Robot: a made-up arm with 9 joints.
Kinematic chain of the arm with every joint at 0, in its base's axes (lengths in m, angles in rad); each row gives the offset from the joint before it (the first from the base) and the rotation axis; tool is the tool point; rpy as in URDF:
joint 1: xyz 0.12 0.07 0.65 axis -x
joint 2: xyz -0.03 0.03 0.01 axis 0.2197 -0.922 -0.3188
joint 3: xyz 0 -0.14 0.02 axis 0.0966 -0.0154 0.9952
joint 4: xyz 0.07 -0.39 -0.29 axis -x
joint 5: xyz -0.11 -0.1 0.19 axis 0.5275 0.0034 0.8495
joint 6: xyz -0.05 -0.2 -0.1 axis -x
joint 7: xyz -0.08 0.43 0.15 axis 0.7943 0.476 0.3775
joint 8: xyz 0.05 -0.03 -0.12 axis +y
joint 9: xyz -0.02 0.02 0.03 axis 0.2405 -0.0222 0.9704
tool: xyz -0.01 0.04 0 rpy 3.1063 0.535 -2.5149
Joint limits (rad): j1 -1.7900..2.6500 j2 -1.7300..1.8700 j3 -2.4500..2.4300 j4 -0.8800..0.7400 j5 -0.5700..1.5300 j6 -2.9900..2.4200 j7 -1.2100..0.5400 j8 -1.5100..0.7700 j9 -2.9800..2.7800
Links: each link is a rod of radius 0.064 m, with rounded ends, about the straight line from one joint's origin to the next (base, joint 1, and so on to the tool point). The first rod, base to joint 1, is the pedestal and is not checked.
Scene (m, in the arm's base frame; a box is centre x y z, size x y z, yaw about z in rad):
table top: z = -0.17
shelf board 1: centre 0.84 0.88 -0 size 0.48 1.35 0.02 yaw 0.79
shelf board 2: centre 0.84 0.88 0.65 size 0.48 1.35 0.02 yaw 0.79
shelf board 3: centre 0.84 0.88 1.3 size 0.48 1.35 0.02 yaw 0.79
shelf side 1: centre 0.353 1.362 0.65 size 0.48 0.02 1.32 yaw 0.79
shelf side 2: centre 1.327 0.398 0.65 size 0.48 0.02 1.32 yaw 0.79
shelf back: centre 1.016 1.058 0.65 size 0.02 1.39 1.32 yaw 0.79
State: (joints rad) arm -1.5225 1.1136 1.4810 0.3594 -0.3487 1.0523 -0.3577 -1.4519 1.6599
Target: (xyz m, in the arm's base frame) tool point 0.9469 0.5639 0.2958
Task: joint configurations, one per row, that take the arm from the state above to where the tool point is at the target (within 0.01 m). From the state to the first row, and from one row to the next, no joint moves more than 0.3 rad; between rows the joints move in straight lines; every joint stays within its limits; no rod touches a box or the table.
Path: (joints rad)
1: -1.6117 0.8755 1.4672 0.2163 -0.3363 1.2760 -0.1910 -1.4713 1.6120
2: -1.7008 0.6373 1.4534 0.0733 -0.3238 1.4998 -0.0242 -1.4906 1.5641
3: -1.7900 0.3992 1.4396 -0.0698 -0.3114 1.7235 0.1425 -1.5100 1.5162

